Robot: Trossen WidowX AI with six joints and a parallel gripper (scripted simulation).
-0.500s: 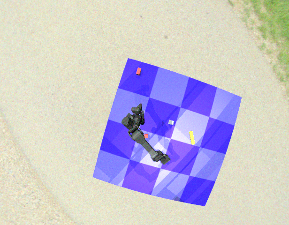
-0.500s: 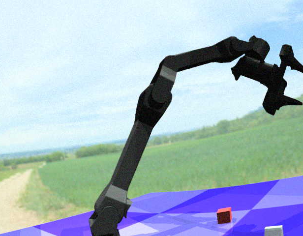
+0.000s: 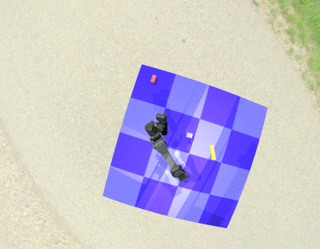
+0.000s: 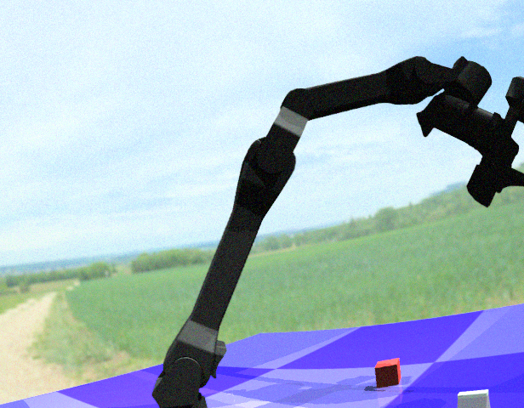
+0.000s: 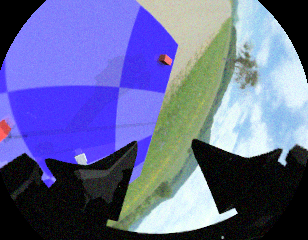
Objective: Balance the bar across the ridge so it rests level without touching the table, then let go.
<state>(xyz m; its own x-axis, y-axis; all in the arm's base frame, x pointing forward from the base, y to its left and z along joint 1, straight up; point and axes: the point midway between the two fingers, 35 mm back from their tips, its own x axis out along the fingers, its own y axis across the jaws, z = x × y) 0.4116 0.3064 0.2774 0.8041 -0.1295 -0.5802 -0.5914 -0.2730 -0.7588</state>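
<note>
Now: gripper tip 17 cm past the yellow bar, 51 cm to the left of it and 25 cm above it. From my gripper tip the other things lie so: small red cube (28 cm behind, 6 cm to the right, 24 cm below).
</note>
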